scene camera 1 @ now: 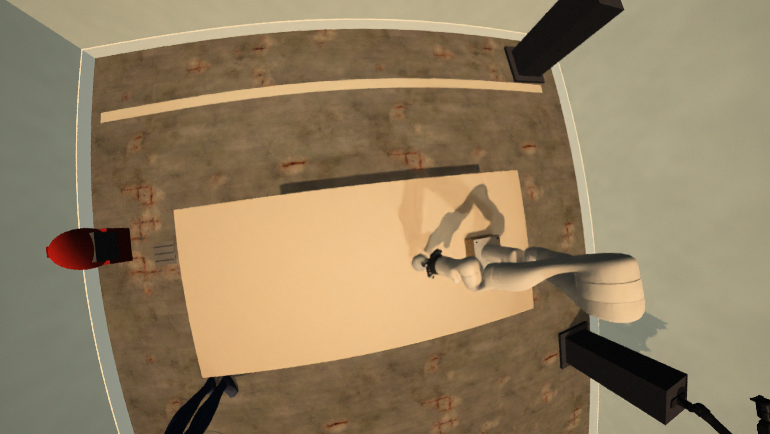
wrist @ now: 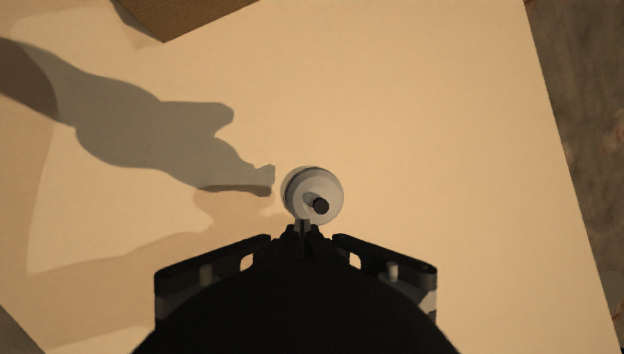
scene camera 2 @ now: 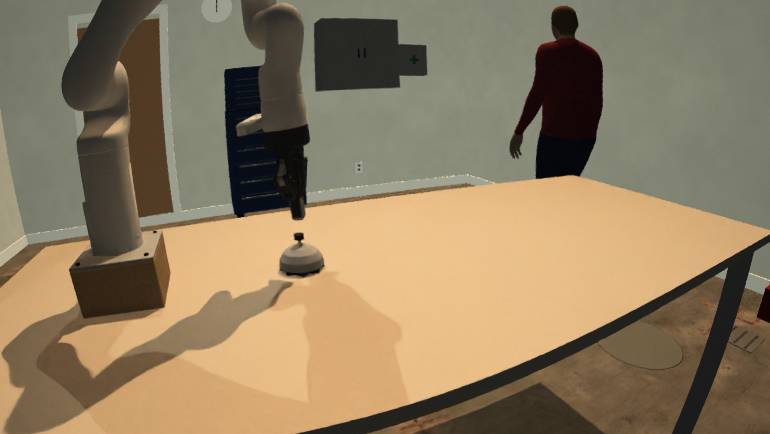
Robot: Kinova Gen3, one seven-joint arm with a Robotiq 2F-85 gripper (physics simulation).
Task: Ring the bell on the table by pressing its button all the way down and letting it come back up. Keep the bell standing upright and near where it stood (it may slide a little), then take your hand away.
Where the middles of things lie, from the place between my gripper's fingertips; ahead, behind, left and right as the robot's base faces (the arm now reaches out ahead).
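Labels:
With the bell [scene camera 2: 302,259], I find it 70 mm below my hand and 30 mm to the left of it.

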